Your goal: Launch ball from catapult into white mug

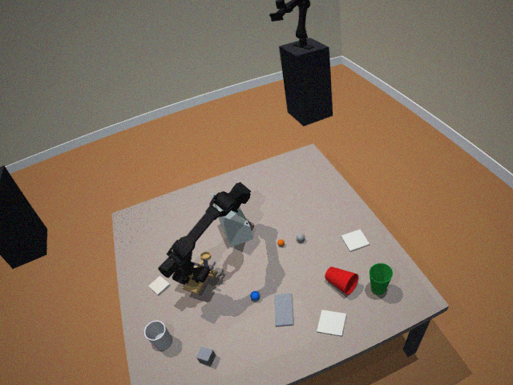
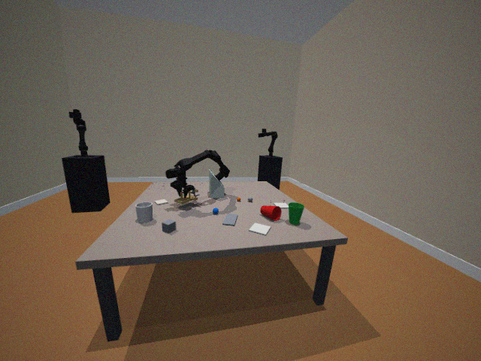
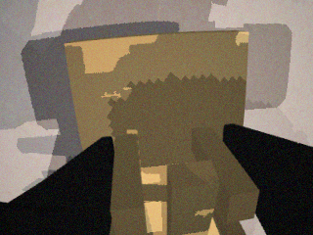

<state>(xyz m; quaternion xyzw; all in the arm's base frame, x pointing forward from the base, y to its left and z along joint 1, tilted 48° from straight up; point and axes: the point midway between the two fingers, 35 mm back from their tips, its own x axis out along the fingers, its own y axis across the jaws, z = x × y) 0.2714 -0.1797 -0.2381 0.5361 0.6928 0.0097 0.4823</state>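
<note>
Now: gripper tip 4 cm past the orange ball, 44 cm to the right of it and 5 cm above it. The rest, counted from my gripper tip: blue ball 17 cm ahead, 22 cm to the left, 5 cm below; white mug 18 cm ahead, 22 cm to the right, 4 cm below; wooden catapult 4 cm behind, 6 cm to the left, 2 cm above.
</note>
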